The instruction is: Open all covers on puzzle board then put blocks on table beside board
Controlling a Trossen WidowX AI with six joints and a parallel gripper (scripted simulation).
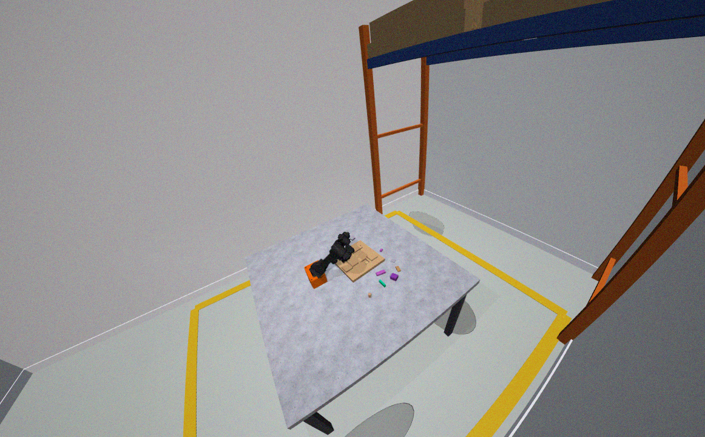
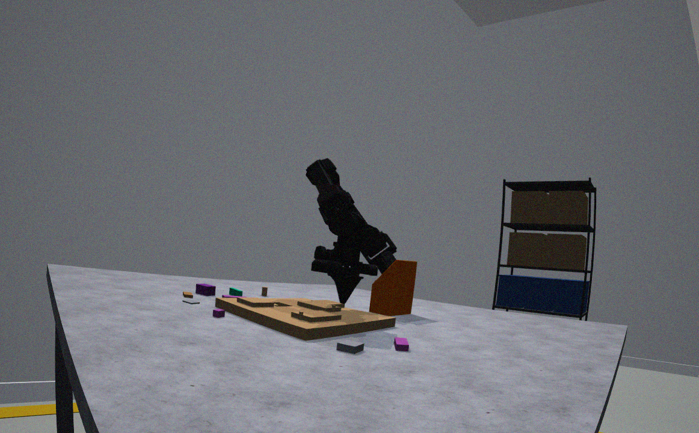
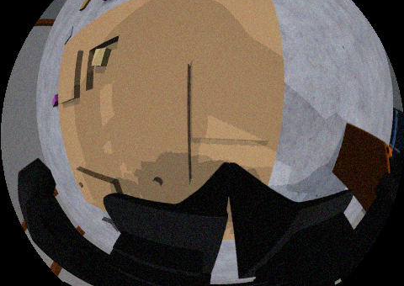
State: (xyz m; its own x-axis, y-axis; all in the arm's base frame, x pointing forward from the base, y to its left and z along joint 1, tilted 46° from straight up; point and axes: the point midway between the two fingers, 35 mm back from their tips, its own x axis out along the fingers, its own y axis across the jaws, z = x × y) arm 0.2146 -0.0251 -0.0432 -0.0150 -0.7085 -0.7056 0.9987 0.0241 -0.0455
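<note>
The tan puzzle board is 100 mm ahead of my gripper tip and 20 mm below it.
</note>
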